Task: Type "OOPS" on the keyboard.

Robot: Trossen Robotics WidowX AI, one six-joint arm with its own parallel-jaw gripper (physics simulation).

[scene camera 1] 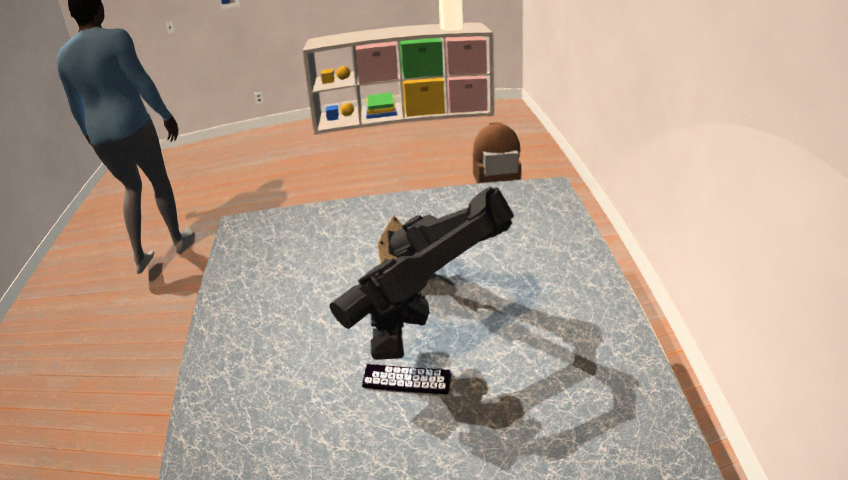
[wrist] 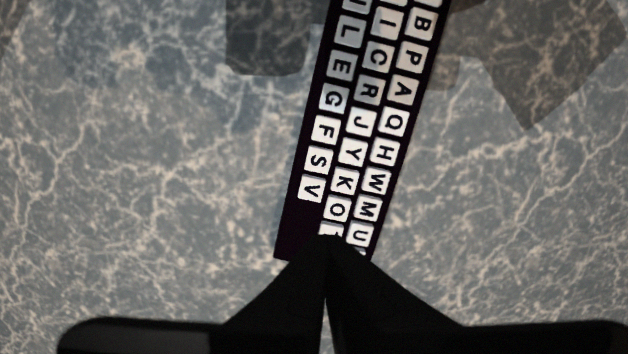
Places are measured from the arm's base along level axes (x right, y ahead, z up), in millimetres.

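Where they show: gripper, between the fingertips: [wrist: 324, 247]; arm's base, origin of its link: [scene camera 1: 397, 245].
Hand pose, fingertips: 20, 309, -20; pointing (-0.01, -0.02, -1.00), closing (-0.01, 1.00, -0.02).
Note:
Each offset is from my fingertips to the top centre of the thing, as dx, dy, dz. Level surfaces: height alone.
A black keyboard @(-23, +23, -98) [scene camera 1: 406, 390] [wrist: 300, 220] with white letter keys in three rows lies on the table. In the wrist view it runs steeply from the top to the lower middle. The O key @(+28, +14, -98) [wrist: 337, 209], the S key @(-3, +0, -98) [wrist: 318, 160] and the P key @(-66, +49, -98) [wrist: 412, 57] show there. My gripper [wrist: 324, 247] is shut and empty, pointing down above the keyboard. In the wrist view its tips overlap the key just below O and hide part of the keyboard's near end. In the scene view the fingertips cannot be made out.
The keyboard lies on a grey marbled table top @(dz -116) [scene camera 1: 267, 416] [wrist: 125, 240]. The arm's tan mounting plate [scene camera 1: 387, 240] stands behind. Arm shadows fall right of the keyboard. A person [scene camera 1: 107, 89] stands at the left. A cube shelf [scene camera 1: 399, 35] and a brown backpack [scene camera 1: 496, 140] are at the back.

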